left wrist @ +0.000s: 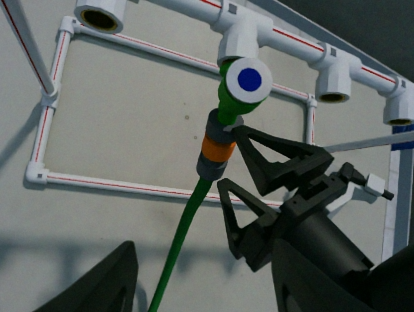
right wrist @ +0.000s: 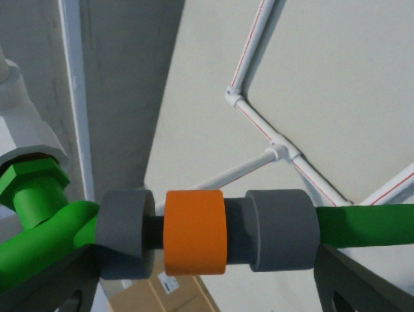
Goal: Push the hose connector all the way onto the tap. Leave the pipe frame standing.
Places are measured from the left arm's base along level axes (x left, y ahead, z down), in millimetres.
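Pixels of known places: left gripper, fingertip midpoint: point(left wrist: 204, 253); right gripper, fingertip midpoint: point(left wrist: 228, 156) point(right wrist: 206, 257).
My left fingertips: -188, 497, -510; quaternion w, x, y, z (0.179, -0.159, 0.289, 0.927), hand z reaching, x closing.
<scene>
For each thing: its top centre in the pictures, then the offset to it from my left fingertips, as dx, dy, dz. "pt": a spot on its surface instead.
- hose connector at its top centre: point(right wrist: 168, 273) point(left wrist: 228, 150) -68, +78, +143
- green tap at a spot on its surface: point(right wrist: 40, 205) pt -56, +127, +115
- slanting brace at a spot on its surface: point(left wrist: 367, 144) pt -477, +241, +307
The hose connector point(left wrist: 218, 149) point(right wrist: 194, 232), two dark grey collars and an orange ring, lines up with the spout of the green tap point(left wrist: 235, 100) point(right wrist: 40, 205); its tap-side collar meets the spout. How deep the spout sits is hidden. A dark core shows between that collar and the orange ring. My right gripper point(left wrist: 228, 156) point(right wrist: 206, 257) is open, its fingers straddling the connector lengthwise, one tip by each grey collar. My left gripper point(left wrist: 204, 253) is open and empty, away from the connector. The white pipe frame point(left wrist: 297, 46) point(right wrist: 282, 150) is standing.
A green hose point(left wrist: 177, 240) point(right wrist: 365, 226) runs from the connector's far end. Several downward pipe outlets, one of them point(left wrist: 334, 85), hang from the frame's top pipe. A slanting brace point(left wrist: 367, 144) stands beside my right arm. A cardboard box point(right wrist: 185, 295) lies beyond the connector.
</scene>
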